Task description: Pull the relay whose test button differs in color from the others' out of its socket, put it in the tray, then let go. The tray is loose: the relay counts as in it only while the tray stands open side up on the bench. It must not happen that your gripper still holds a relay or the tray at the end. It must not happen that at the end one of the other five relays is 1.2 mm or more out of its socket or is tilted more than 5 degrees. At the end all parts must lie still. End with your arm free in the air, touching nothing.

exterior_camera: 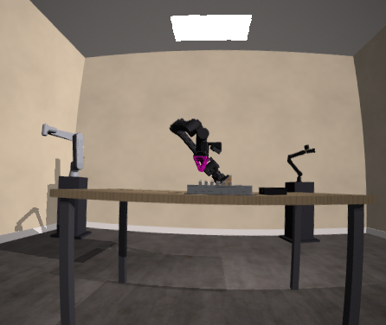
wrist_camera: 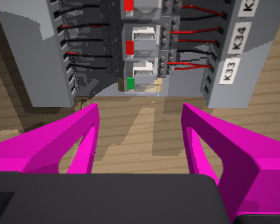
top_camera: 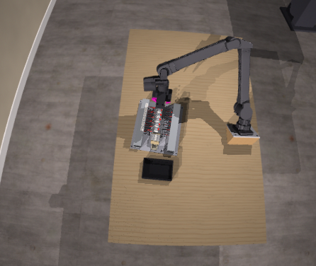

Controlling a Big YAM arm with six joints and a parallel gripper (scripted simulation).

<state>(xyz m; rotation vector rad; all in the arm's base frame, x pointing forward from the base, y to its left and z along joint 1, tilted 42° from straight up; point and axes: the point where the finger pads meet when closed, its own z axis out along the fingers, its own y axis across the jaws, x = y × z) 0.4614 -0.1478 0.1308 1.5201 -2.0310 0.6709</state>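
My hand is 70 mm above the relay. Round my hand: black tray: 50 mm ahead, 360 mm to the left, 100 mm below.
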